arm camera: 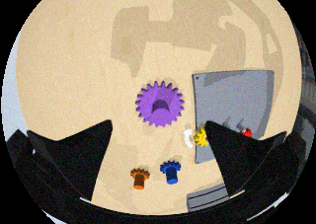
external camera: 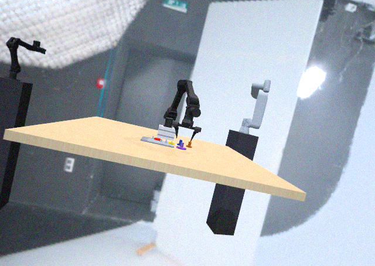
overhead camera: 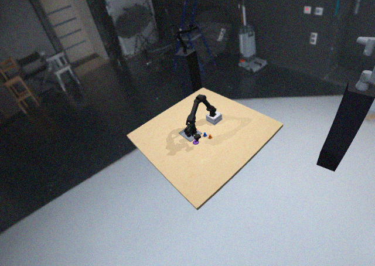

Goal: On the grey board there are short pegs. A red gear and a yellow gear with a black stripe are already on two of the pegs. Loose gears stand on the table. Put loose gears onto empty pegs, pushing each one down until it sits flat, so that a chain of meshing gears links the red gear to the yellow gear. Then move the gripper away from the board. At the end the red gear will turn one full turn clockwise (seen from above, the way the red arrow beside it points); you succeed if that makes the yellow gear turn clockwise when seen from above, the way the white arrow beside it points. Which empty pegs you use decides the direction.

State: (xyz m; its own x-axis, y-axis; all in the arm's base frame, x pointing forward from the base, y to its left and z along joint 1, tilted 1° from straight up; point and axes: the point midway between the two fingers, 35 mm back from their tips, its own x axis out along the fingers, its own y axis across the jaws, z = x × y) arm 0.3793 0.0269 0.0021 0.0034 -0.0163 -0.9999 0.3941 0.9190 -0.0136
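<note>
My gripper tip is now 40 mm above the purple gear. Round my gripper tip: blue gear 130 mm behind, 40 mm below, 30 mm to the left; yellow gear 70 mm behind, 50 mm to the right, 40 mm below; white arrow 70 mm behind, 50 mm below, 20 mm to the right.
</note>
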